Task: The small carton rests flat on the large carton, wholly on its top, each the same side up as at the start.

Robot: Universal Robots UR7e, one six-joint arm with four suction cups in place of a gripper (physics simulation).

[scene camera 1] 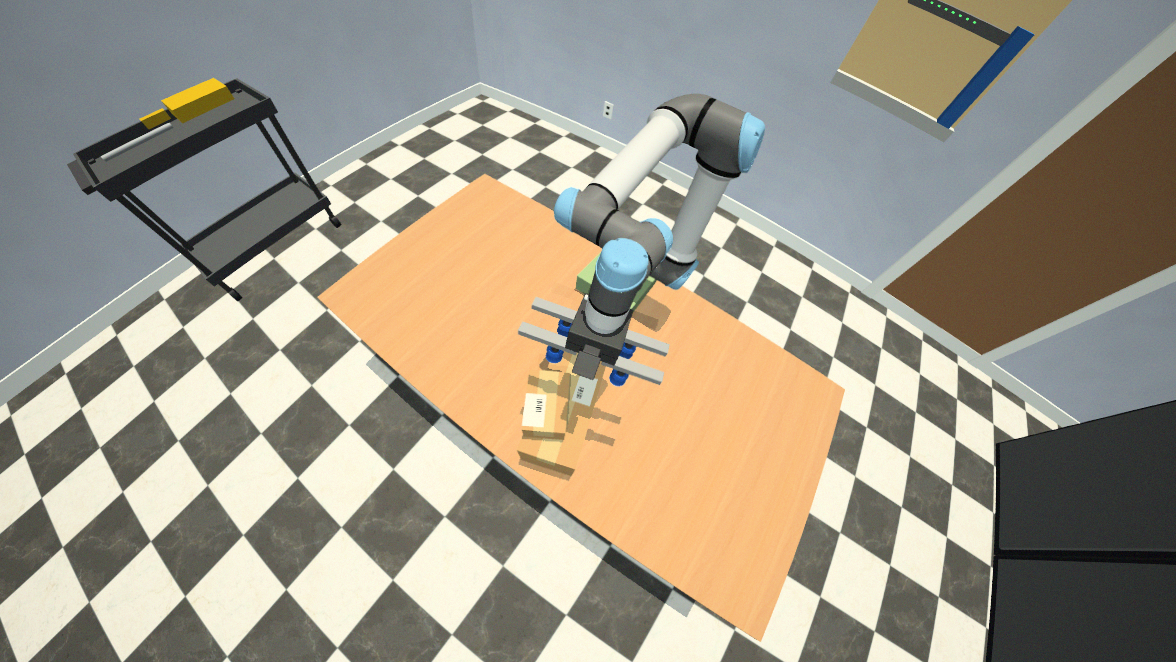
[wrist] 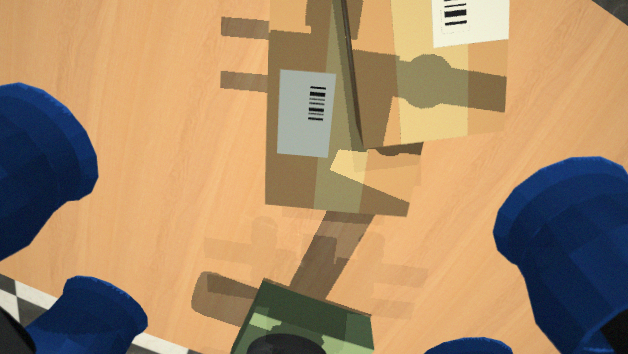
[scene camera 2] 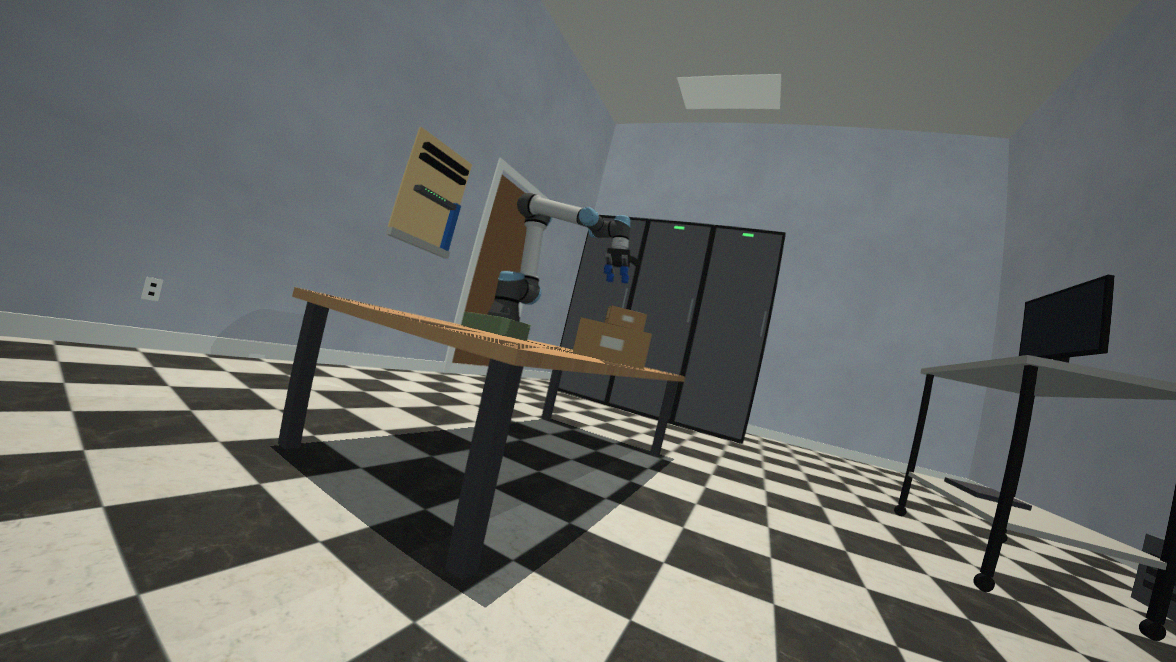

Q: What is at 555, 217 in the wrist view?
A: The suction head.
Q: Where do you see a small carton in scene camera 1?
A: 545, 411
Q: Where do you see a large carton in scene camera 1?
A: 562, 456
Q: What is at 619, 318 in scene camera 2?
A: A small carton.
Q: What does the suction head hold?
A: Nothing.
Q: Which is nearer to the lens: the large carton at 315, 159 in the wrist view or the small carton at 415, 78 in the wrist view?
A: The small carton.
